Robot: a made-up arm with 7 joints. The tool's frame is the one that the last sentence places.
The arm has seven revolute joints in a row. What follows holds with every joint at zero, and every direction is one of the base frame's. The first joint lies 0.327 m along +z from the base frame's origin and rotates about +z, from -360 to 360 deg. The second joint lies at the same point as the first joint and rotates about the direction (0, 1, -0.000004), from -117.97 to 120 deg. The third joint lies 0.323 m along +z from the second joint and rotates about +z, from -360 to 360 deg. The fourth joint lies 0.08 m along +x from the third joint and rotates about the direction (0, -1, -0.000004), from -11 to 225 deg. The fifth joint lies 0.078 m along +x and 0.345 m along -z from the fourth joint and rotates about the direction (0, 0.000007, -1), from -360 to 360 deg. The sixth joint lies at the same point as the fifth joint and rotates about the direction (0, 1, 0.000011), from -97 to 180 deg. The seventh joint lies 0.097 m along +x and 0.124 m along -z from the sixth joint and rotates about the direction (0, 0.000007, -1), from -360 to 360 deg. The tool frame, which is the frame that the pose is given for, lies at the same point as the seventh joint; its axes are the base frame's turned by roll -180, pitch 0 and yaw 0 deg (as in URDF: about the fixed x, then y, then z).
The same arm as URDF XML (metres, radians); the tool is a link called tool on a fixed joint. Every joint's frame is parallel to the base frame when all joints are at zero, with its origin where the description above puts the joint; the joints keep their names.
<robot name="arm">
<link name="base_link"/>
<link name="link1"/>
<link name="link2"/>
<link name="link3"/>
<link name="link4"/>
<link name="link5"/>
<link name="link6"/>
<link name="link7"/>
<link name="tool"/>
<joint name="joint 1" type="revolute"><parent link="base_link"/><child link="link1"/><origin xyz="0.0000 0.0000 0.3270"/><axis xyz="0 0 1"/><limit lower="-6.2832" upper="6.2832"/></joint>
<joint name="joint 2" type="revolute"><parent link="link1"/><child link="link2"/><origin xyz="0.0000 0.0000 0.0000"/><axis xyz="0 1 0"/><limit lower="-2.0590" upper="2.0944"/></joint>
<joint name="joint 3" type="revolute"><parent link="link2"/><child link="link3"/><origin xyz="0.0000 0.0000 0.3230"/><axis xyz="0 0 1"/><limit lower="-6.2832" upper="6.2832"/></joint>
<joint name="joint 4" type="revolute"><parent link="link3"/><child link="link4"/><origin xyz="0.0800 0.0000 0.0000"/><axis xyz="0 -1 0"/><limit lower="-0.1920" upper="3.9270"/></joint>
<joint name="joint 5" type="revolute"><parent link="link4"/><child link="link5"/><origin xyz="0.0780 0.0000 -0.3450"/><axis xyz="0 0 -1"/><limit lower="-6.2832" upper="6.2832"/></joint>
<joint name="joint 6" type="revolute"><parent link="link5"/><child link="link6"/><origin xyz="0.0000 0.0000 0.0000"/><axis xyz="0 1 0"/><limit lower="-1.6930" upper="3.1416"/></joint>
<joint name="joint 7" type="revolute"><parent link="link6"/><child link="link7"/><origin xyz="0.0970 0.0000 -0.1240"/><axis xyz="0 0 -1"/><limit lower="-6.2832" upper="6.2832"/></joint>
<joint name="tool_fixed" type="fixed"><parent link="link7"/><child link="tool"/><origin xyz="0.0000 0.0000 0.0000" rpy="3.1416 0.0000 0.0000"/></joint>
</robot>

